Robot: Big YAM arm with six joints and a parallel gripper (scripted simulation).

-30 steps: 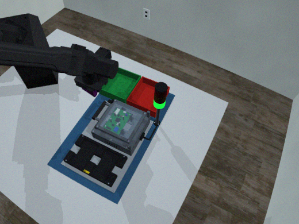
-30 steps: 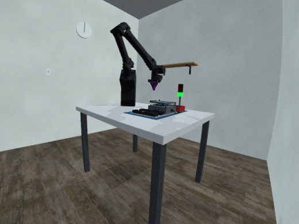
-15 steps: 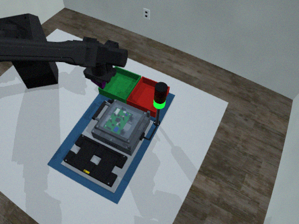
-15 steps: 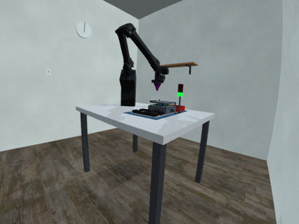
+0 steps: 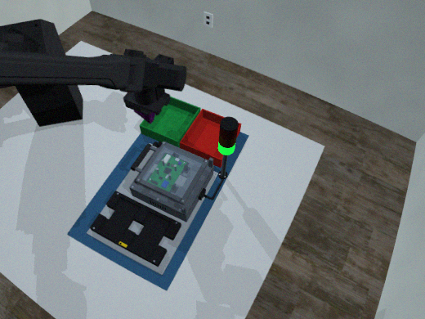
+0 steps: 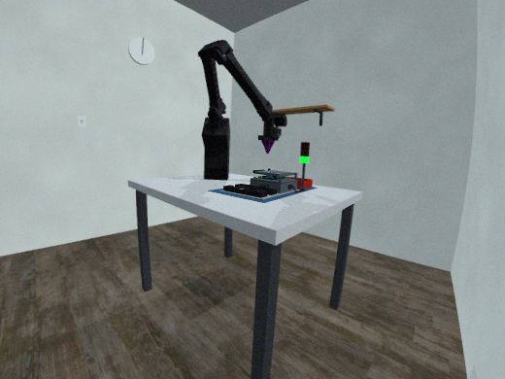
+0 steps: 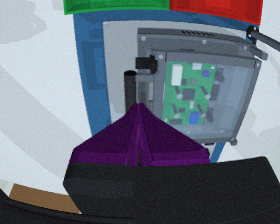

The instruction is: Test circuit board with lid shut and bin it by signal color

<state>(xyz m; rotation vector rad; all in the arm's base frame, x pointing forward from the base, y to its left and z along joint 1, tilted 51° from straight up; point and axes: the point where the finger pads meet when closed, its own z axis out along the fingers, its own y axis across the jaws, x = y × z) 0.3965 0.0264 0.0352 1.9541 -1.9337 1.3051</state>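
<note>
My hand is 10 mm short of the black latch hook and 110 mm above it. From my hand the other things lie so: green circuit board: 60 mm ahead, 70 mm to the right, 130 mm below; then tester lid: 60 mm ahead, 70 mm to the right, 110 mm below; then green bin: 140 mm to the left, 180 mm below.
</note>
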